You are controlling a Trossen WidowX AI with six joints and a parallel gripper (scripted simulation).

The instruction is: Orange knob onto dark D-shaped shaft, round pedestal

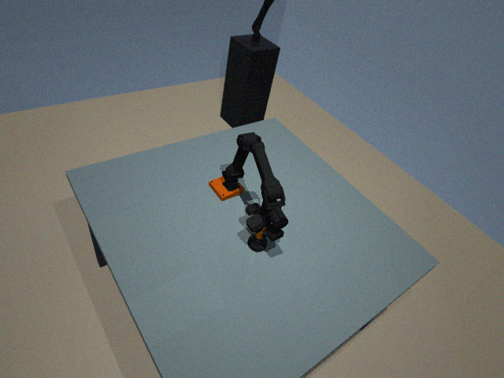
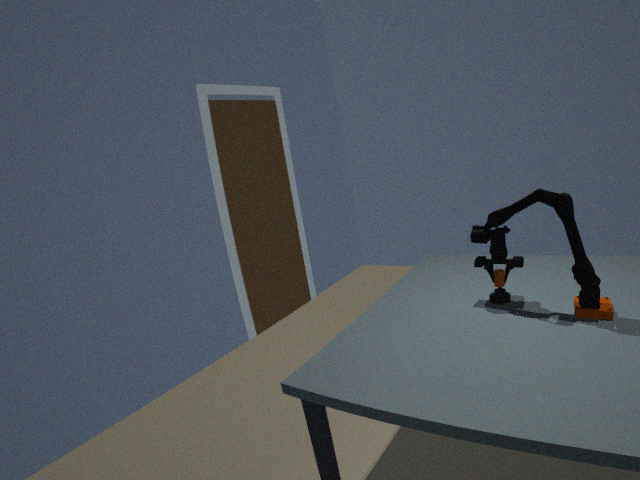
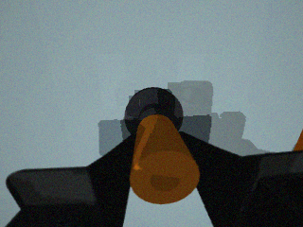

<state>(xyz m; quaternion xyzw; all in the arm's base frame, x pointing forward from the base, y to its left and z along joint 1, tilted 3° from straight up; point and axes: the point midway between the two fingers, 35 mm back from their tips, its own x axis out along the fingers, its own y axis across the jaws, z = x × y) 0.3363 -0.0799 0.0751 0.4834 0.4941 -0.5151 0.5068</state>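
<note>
Now: the orange knob 2 cm above my gripper tip. Round my gripper tip: dark round pedestal (4 cm below).
</note>
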